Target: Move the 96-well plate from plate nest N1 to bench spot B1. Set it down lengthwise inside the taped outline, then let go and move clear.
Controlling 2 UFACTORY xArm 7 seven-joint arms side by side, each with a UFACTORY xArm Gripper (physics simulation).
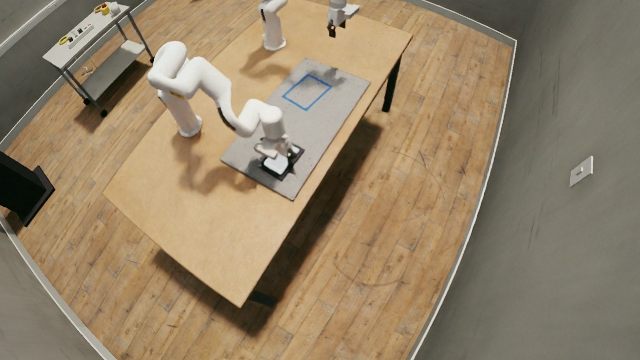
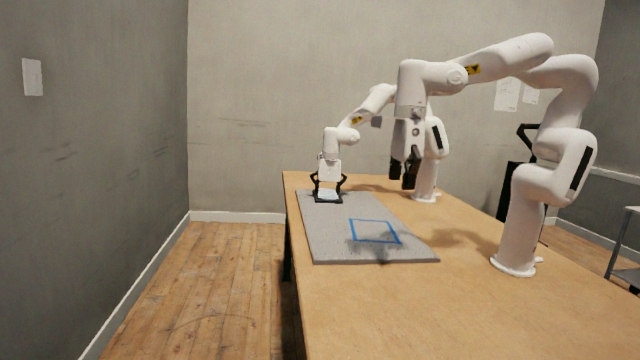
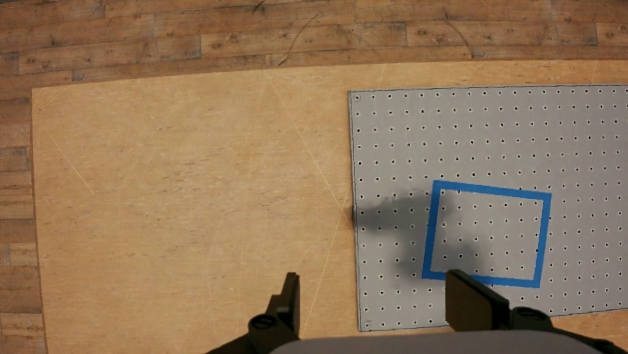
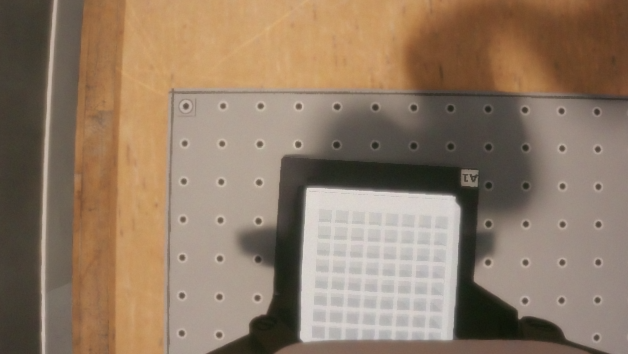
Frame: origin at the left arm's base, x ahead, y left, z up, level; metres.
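Seen in the pictures: left gripper, fingertip midpoint: (image 1: 337,32) (image 2: 400,184) (image 3: 372,296); right gripper, fingertip midpoint: (image 1: 280,157) (image 2: 327,193) (image 4: 374,300); left arm's base, link origin: (image 1: 275,44) (image 2: 511,266); right arm's base, link origin: (image 1: 190,126) (image 2: 423,199).
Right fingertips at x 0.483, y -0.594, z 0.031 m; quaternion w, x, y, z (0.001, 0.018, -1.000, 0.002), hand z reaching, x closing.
Observation:
Offsets run from my right fingertips to a thing's middle. Level surfaces: height alone.
The white 96-well plate {0.000 m ahead, 0.002 m left, 0.001 m up} (image 1: 275,165) (image 2: 327,192) (image 4: 380,265) lies in the black nest {0.000 m ahead, 0.002 m left, 0.010 m down} (image 1: 283,176) (image 2: 328,201) (image 4: 370,173), whose corner label reads A1. My right gripper (image 1: 280,156) (image 2: 328,195) (image 4: 374,300) is low over the nest, its fingers wide apart at either side of the plate. I judge it open; any contact is hard to see against the black nest. The blue taped outline (image 1: 294,102) (image 2: 352,230) (image 3: 431,230) is on the grey board. My left gripper (image 1: 337,29) (image 2: 402,180) (image 3: 372,296) is open and empty, high above the table.
The grey perforated board {0.018 m down} (image 1: 325,120) (image 2: 330,250) (image 3: 390,120) (image 4: 220,200) bears the nest and outline and lies on the wooden table {0.031 m down} (image 1: 200,215) (image 2: 400,310) (image 3: 200,175). A cart (image 1: 62,57) with small items stands beyond the table.

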